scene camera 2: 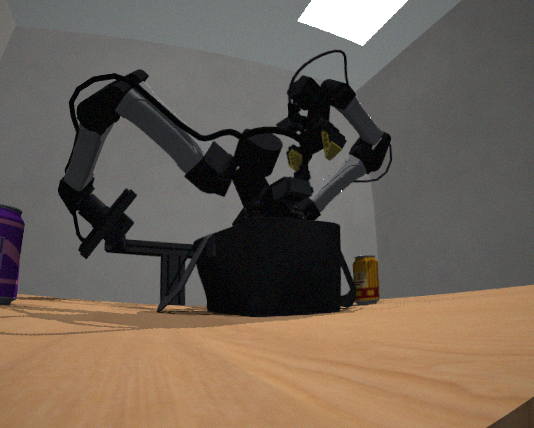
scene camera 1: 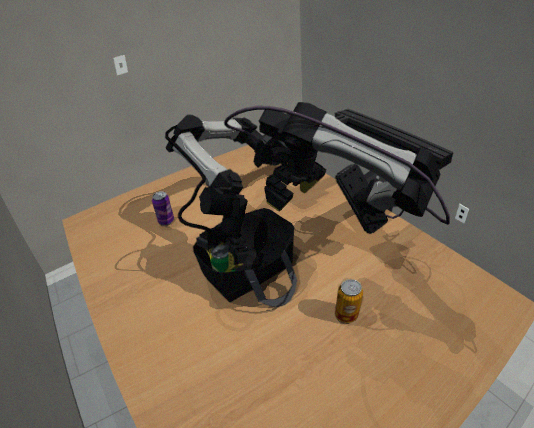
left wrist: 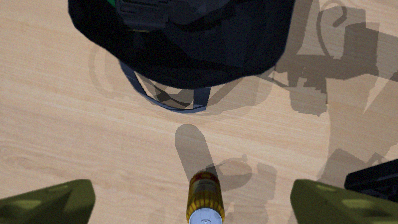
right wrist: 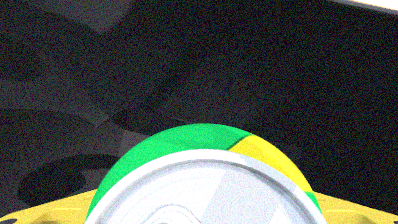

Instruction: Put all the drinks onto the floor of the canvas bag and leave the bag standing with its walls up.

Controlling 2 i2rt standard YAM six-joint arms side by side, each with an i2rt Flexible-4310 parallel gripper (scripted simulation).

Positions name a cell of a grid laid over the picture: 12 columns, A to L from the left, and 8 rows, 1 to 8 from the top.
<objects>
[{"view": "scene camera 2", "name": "black canvas bag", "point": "F5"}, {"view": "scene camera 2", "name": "orange can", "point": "I6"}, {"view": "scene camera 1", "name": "my left gripper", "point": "G4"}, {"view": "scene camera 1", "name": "black canvas bag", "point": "F5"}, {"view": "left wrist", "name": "my left gripper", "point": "F7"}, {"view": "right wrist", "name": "my right gripper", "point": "G8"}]
</objects>
